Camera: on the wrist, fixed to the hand. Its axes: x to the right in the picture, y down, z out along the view.
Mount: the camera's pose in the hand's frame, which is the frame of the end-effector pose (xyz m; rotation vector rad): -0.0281 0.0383 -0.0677 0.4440 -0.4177 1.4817
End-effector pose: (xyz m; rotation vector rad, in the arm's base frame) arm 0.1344 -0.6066 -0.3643 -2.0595 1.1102 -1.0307
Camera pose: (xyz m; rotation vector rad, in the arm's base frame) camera 0.0518 -0.6094 -0.3674 -0.6166 1.5011 -0.0347
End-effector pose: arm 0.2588 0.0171 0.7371 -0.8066 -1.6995 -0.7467
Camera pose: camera 0.3326 -0.0195 0.7297 -1.5912 -1.0413 0.8169
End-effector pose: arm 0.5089 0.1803 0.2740 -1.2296 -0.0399 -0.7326
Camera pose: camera 0.4836 0.1409 0.2058 -0.6663 0.3225 0.7912
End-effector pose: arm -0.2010 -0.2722 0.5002 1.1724 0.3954 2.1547
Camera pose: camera -0.2613 -0.3167 0.4652 -1.6045 0.2267 -1.7146
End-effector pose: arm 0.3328 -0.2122 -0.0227 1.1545 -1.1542 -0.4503
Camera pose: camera 0.3713 -0.1428 0.0006 0.2810 -2.1749 0.7788
